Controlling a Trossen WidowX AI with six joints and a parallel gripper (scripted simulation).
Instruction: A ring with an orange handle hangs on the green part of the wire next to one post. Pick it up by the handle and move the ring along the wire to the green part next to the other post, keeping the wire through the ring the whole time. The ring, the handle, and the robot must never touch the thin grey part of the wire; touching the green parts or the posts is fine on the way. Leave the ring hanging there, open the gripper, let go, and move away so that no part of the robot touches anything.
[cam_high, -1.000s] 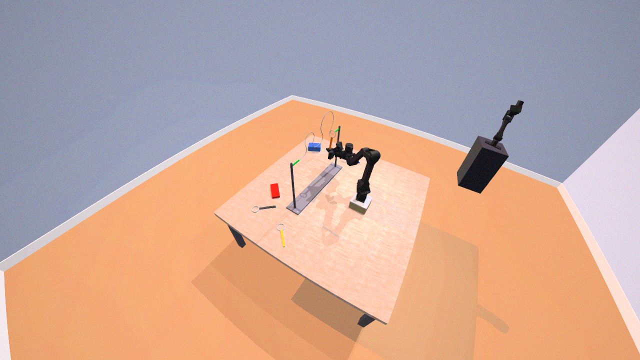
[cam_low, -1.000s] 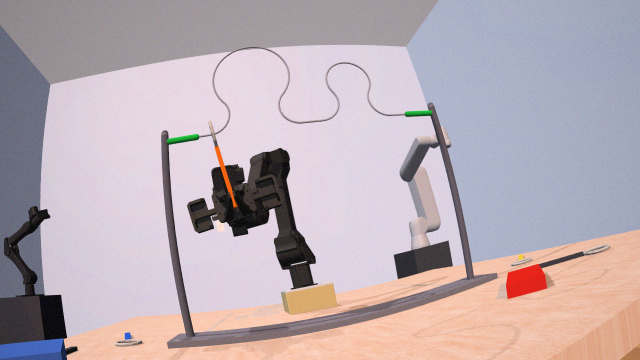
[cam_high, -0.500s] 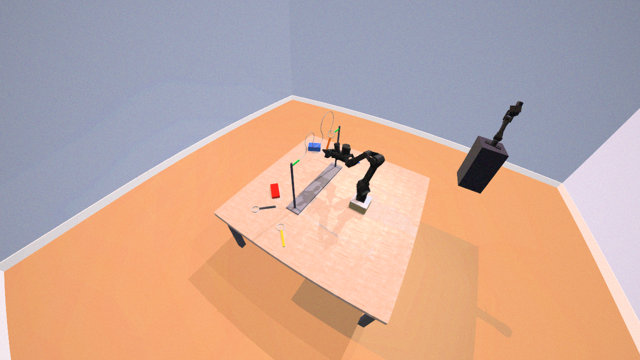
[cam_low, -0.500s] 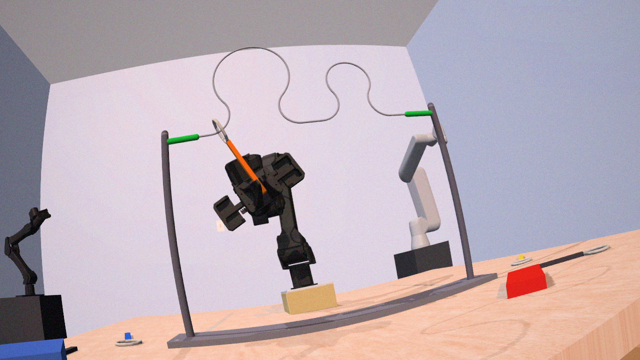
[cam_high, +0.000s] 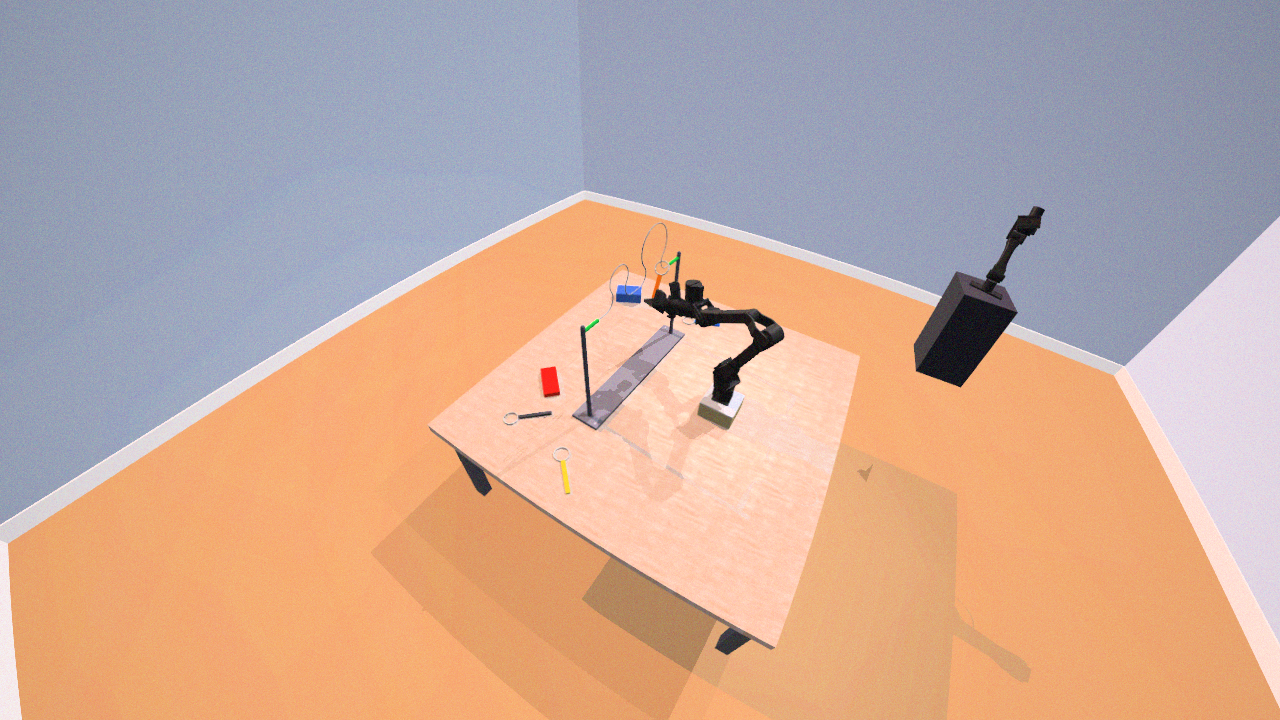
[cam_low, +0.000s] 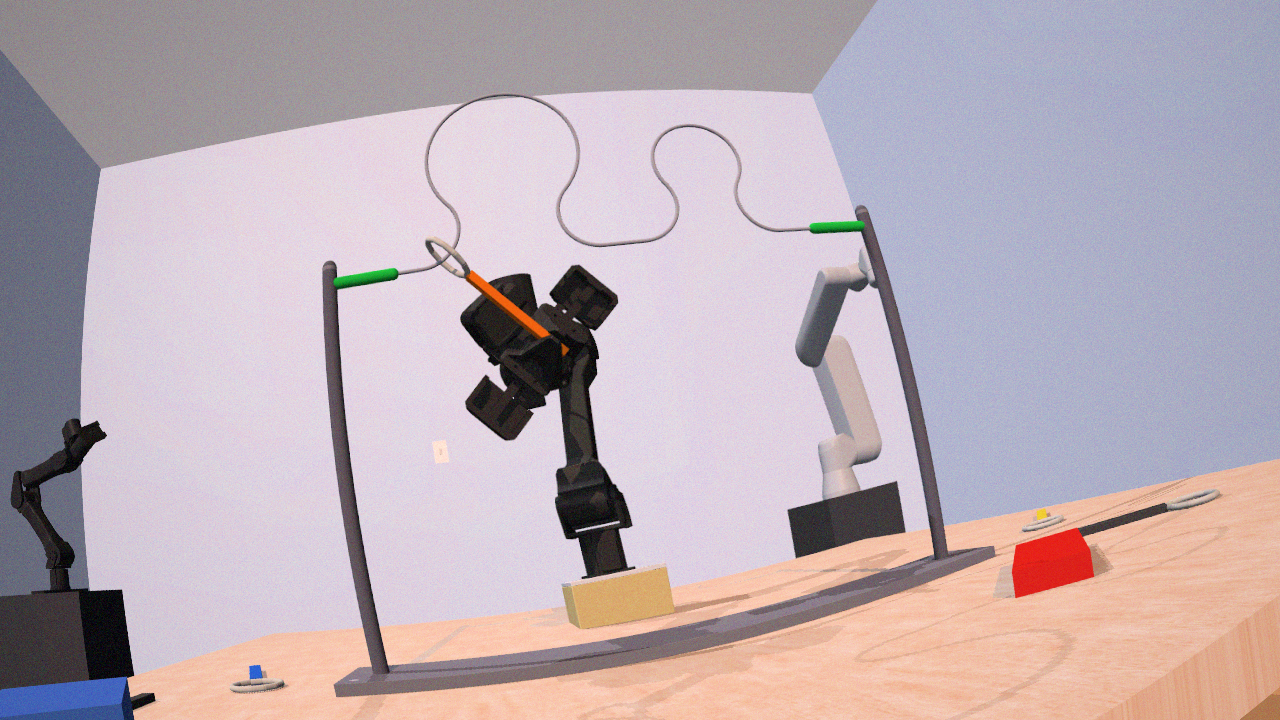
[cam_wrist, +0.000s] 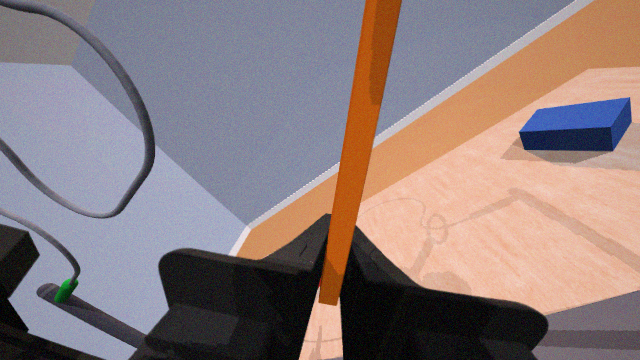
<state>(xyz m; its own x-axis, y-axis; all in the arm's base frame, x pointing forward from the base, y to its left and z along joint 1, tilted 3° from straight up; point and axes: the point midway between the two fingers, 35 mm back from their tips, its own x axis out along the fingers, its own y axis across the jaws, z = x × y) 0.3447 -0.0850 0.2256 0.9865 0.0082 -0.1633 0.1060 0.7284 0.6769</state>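
Now: gripper tip 7 cm to the right of the wire rig. Also, from my gripper tip: orange-handled ring: 6 cm to the right, 6 cm above, 2 cm behind; red block: 29 cm to the left, 29 cm below, 25 cm ahead; blue-handled ring: 36 cm to the right, 29 cm below, 11 cm behind.
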